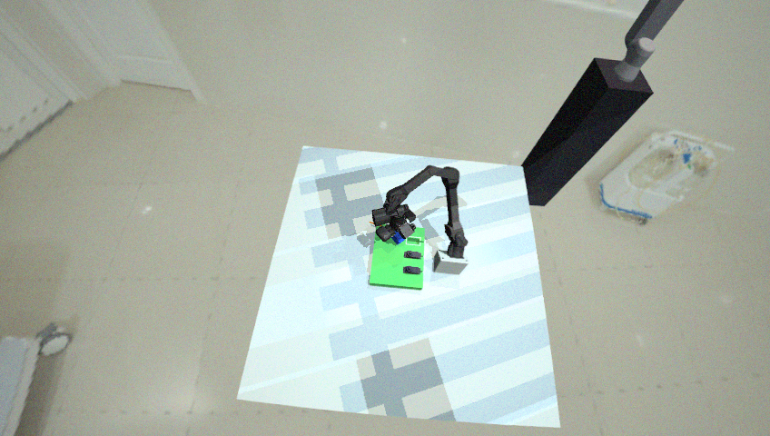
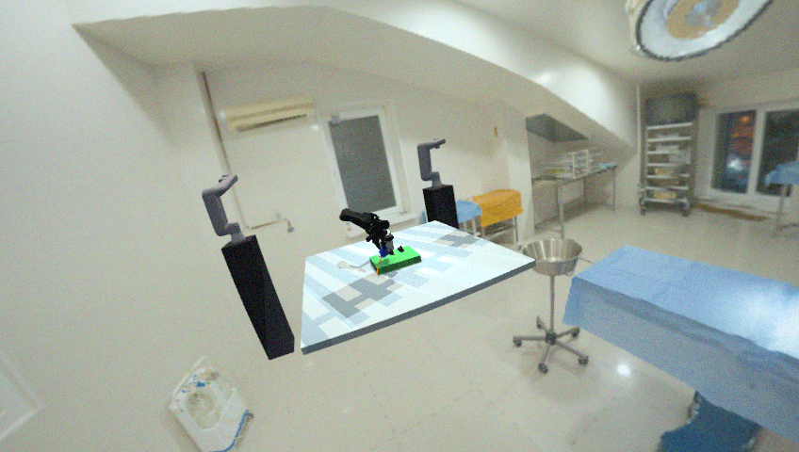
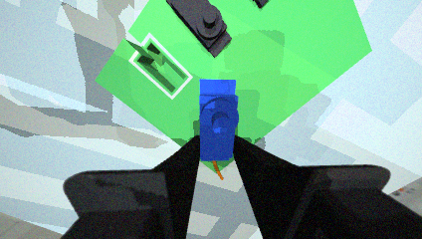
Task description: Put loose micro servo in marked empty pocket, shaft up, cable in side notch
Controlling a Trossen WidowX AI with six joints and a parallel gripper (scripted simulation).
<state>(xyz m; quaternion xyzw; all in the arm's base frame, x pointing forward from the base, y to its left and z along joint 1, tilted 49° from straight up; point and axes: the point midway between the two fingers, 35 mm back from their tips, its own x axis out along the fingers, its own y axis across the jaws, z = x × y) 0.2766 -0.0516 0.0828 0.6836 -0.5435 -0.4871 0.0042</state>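
Now: gripper tip 2 cm short of the green deck, 7 cm to the right of it and 10 cm above it.
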